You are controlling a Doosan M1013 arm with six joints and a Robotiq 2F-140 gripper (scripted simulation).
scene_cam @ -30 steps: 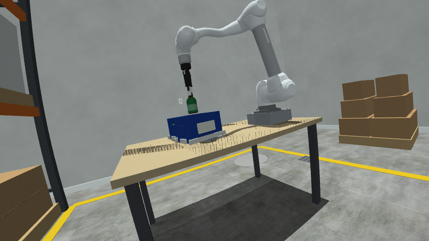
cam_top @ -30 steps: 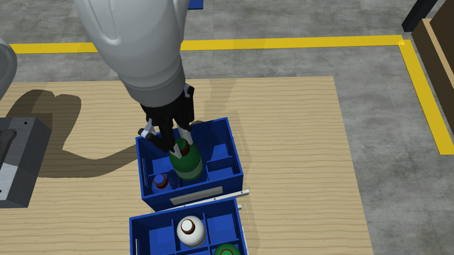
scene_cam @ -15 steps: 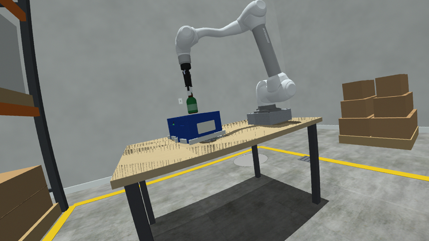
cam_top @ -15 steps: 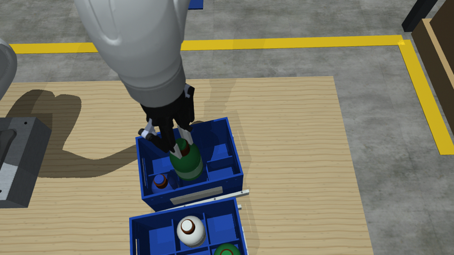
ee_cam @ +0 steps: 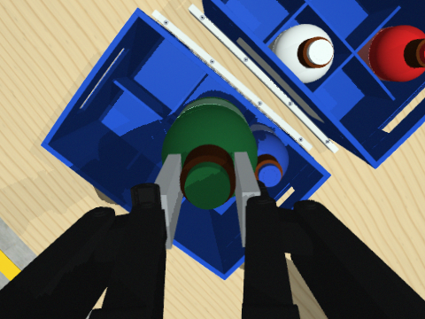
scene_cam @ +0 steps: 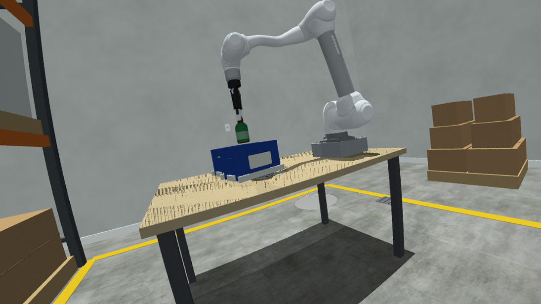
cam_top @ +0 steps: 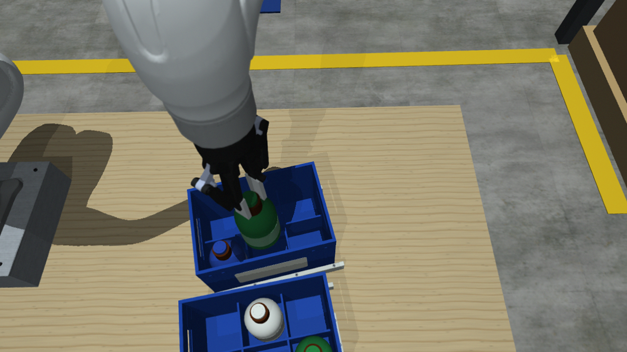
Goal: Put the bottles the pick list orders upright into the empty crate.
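My gripper is now 90 mm past the blue bottle, 20 mm to the left of it and 260 mm above it. From my hand the other things lie so: pick list (60 mm behind, 170 mm to the left, 350 mm below); then white bottle (140 mm to the right, 260 mm below); then red bottle (80 mm behind, 250 mm to the right, 260 mm below).
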